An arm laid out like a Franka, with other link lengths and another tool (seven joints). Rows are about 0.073 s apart.
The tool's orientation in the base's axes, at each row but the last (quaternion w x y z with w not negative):
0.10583 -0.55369 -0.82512 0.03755
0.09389 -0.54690 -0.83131 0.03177
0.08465 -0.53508 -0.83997 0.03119
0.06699 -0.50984 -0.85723 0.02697
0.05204 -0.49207 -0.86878 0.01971
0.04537 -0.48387 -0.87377 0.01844
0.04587 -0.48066 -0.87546 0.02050
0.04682 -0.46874 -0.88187 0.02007
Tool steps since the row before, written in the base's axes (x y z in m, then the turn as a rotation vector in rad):
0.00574 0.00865 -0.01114 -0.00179 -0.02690 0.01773
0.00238 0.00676 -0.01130 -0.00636 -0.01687 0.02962
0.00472 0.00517 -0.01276 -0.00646 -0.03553 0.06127
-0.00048 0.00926 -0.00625 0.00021 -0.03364 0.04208
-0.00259 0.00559 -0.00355 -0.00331 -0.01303 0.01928
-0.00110 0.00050 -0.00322 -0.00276 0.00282 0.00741
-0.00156 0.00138 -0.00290 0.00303 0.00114 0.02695
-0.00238 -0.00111 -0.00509 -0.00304 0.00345 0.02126
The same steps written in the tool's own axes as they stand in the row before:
0.00440 0.01052 0.01010 -0.02178 -0.01513 -0.01838
0.00390 0.00661 0.01096 -0.00940 -0.01710 -0.02867
0.00134 0.00824 0.01192 -0.02279 -0.02965 -0.06050
0.00781 0.00473 0.00646 -0.02595 -0.02074 -0.04241
0.00586 0.00097 0.00391 -0.00811 -0.01118 -0.01902
0.00081 -0.00042 0.00332 0.00430 -0.00140 -0.00707
0.00182 -0.00034 0.00305 0.00098 0.00100 -0.02711
0.00008 -0.00218 0.00530 0.00591 -0.00226 -0.02081

